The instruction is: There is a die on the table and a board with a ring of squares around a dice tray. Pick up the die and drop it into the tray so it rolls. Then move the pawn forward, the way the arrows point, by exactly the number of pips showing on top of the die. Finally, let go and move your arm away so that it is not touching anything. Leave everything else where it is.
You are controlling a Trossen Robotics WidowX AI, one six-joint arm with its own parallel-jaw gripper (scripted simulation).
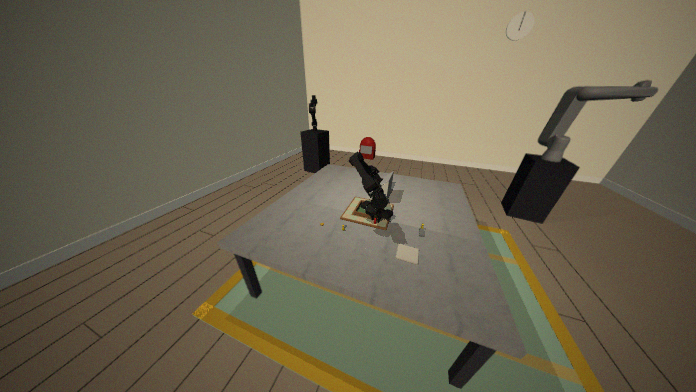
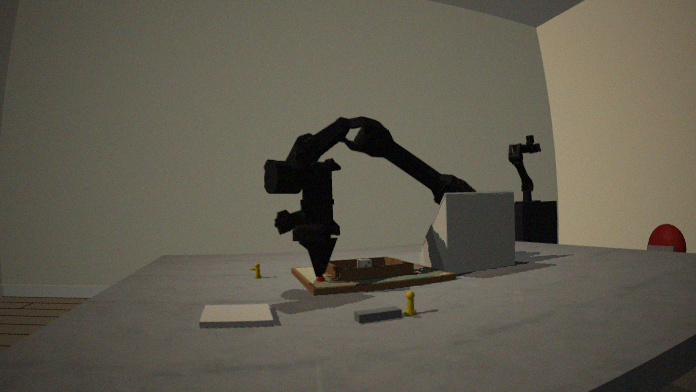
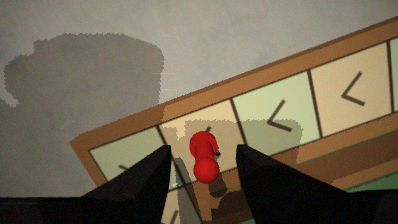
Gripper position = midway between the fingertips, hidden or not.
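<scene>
My gripper (image 2: 320, 275), flat tile (image 2: 247, 315). Red pawn (image 3: 203, 146), my gripper again (image 3: 203, 152). Flat tile out of frame in image 3.
</scene>
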